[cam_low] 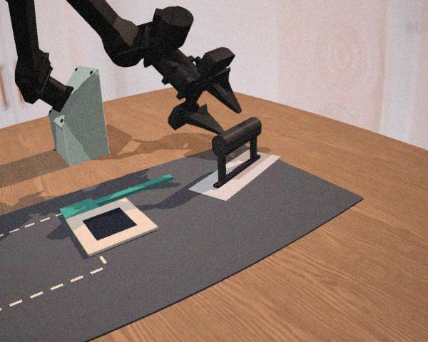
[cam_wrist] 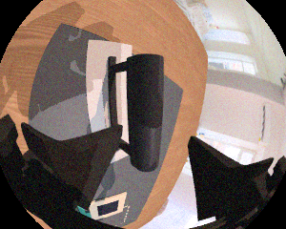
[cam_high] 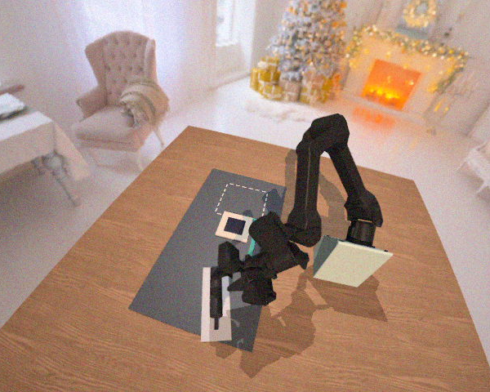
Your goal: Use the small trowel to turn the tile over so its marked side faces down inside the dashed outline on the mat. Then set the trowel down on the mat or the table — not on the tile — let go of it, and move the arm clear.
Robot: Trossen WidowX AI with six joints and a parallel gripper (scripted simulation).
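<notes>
Right now the grey mat is 3 cm ahead of my gripper tip, 22 cm to the right of it and 11 cm below it. Also, from my gripper tip: teal trowel 6 cm behind, 22 cm to the right, 9 cm below; tile 1 cm ahead, 25 cm to the right, 9 cm below.
</notes>
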